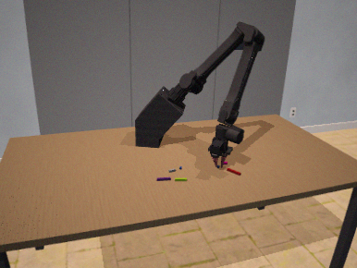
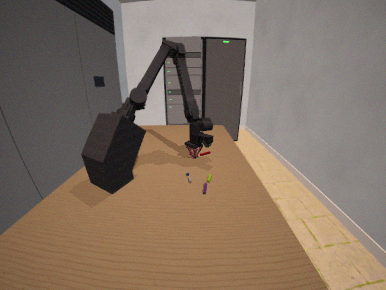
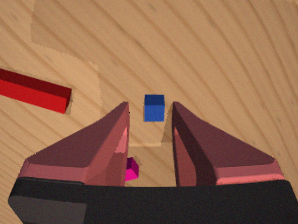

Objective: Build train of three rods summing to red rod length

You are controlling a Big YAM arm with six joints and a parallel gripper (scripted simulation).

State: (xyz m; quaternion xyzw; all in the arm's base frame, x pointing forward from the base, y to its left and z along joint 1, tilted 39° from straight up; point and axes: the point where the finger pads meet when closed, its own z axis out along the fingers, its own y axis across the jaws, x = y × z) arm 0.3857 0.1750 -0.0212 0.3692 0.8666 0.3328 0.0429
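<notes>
Right now the magenta rod is 2 cm behind my hand, 4 cm to the left of it and 1 cm below it. The rest, counted from my hand: grey rod (2 cm behind, 22 cm to the right, 1 cm below); red rod (6 cm ahead, 5 cm to the left, 1 cm below); lime rod (7 cm ahead, 21 cm to the right, 1 cm below).
</notes>
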